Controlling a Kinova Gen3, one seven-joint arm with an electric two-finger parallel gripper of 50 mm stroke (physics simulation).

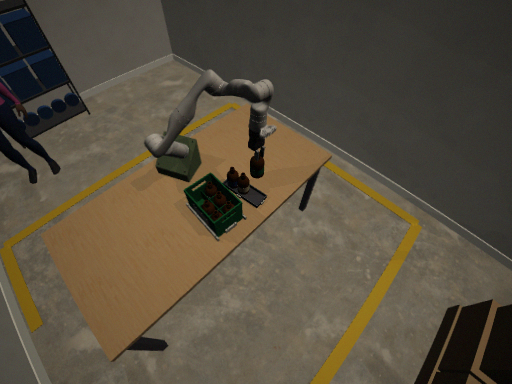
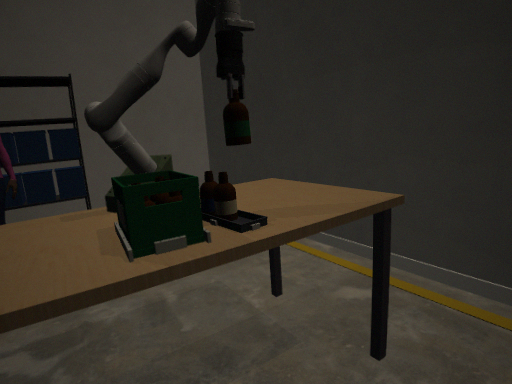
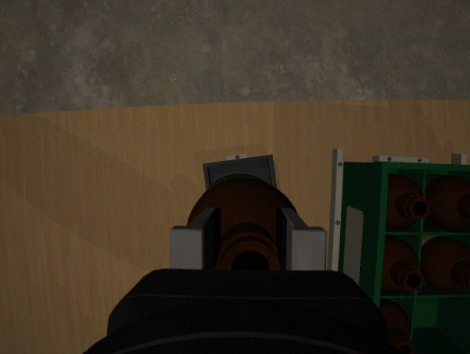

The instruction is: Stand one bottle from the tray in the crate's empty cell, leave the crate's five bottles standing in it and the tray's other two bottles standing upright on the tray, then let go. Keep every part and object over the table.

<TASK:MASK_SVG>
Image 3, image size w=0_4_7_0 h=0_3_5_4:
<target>gripper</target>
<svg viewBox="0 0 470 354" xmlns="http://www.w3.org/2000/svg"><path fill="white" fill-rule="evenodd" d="M83 353L402 354L388 343L388 329L385 317L356 282L343 272L326 270L327 231L322 227L308 227L292 208L276 209L278 259L281 269L286 270L209 270L210 268L215 268L221 243L221 208L205 208L188 226L174 226L169 230L170 269L153 270L145 275L120 300L109 315L107 336Z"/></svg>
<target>green-labelled bottle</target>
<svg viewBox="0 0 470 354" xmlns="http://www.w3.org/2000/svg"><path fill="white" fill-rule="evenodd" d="M212 183L194 205L186 224L188 226L205 208L221 208L221 243L215 268L210 268L209 270L286 270L281 269L278 259L276 209L292 208L299 216L288 197L268 182L249 174L231 174Z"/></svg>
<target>green-labelled bottle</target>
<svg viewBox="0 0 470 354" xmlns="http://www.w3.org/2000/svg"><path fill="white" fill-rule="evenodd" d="M388 173L386 229L406 229L418 220L425 219L430 213L431 206L429 201L424 198L419 185L405 175Z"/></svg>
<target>blue-label bottle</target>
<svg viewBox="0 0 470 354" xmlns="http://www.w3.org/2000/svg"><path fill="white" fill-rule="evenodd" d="M385 235L381 291L396 293L403 290L411 292L419 290L424 284L424 276L419 270L419 260L415 250L404 240L394 235Z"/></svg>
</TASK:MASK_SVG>
